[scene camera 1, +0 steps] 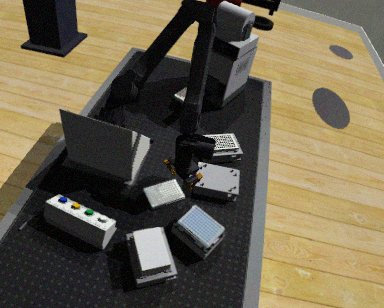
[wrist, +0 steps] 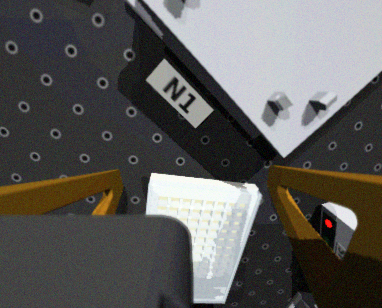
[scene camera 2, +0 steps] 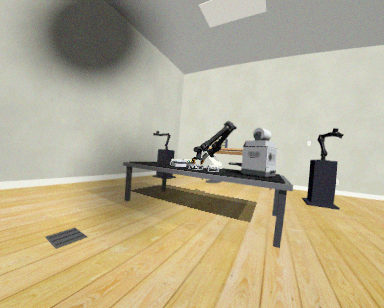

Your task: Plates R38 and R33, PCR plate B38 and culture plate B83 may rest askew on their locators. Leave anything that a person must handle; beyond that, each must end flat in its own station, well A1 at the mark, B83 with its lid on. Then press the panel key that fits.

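Note:
My gripper [scene camera 1: 183, 172] [wrist: 193, 177] is open and empty, above the near edge of a loose white well plate [scene camera 1: 164, 193] [wrist: 212, 225]. That plate lies off the stations, beside the bare station N1 [scene camera 1: 217, 180] [wrist: 250, 55]; its label cannot be read. A blue-topped plate [scene camera 1: 201, 224] sits on one station. A white plate [scene camera 1: 152, 249], its wells not visible, sits on the station beside it. A plate with dark wells [scene camera 1: 225, 142] sits on a station behind N1. Another light plate [scene camera 1: 181, 94] is partly hidden near the instrument. The key panel [scene camera 1: 80, 223] has blue, yellow, green and white keys.
A grey upright panel [scene camera 1: 97, 150] stands left of the arm. A large instrument [scene camera 1: 235, 67] [scene camera 2: 259, 157] stands at the table's far end. A box with a red light [wrist: 328, 223] shows behind the right finger in the wrist view. Grey edging [scene camera 1: 257, 200] borders the table.

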